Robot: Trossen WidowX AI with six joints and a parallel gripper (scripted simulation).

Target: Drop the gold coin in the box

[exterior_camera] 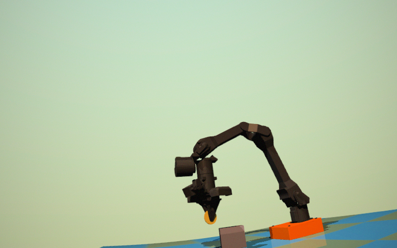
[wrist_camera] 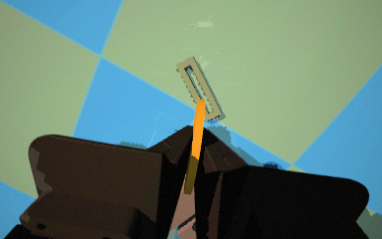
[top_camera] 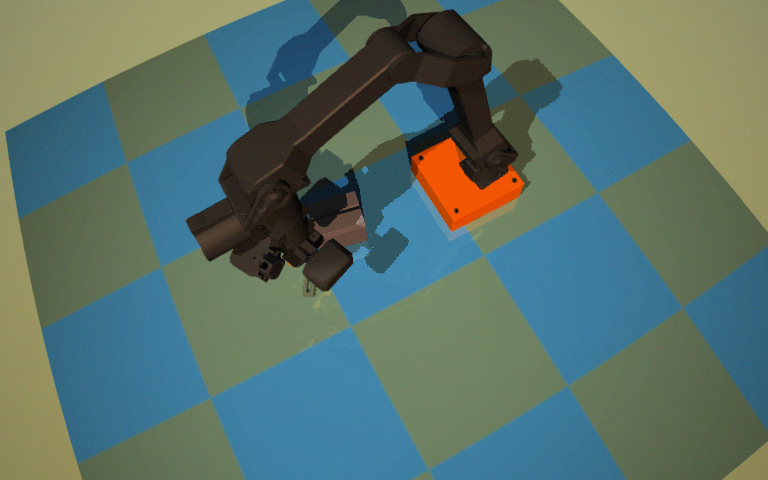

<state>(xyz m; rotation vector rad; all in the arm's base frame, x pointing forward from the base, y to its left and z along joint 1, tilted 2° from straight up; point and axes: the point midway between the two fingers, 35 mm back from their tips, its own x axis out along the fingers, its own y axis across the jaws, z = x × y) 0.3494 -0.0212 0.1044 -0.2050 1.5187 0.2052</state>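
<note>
Now: the gold coin 1 cm above my gripper tip.
</note>
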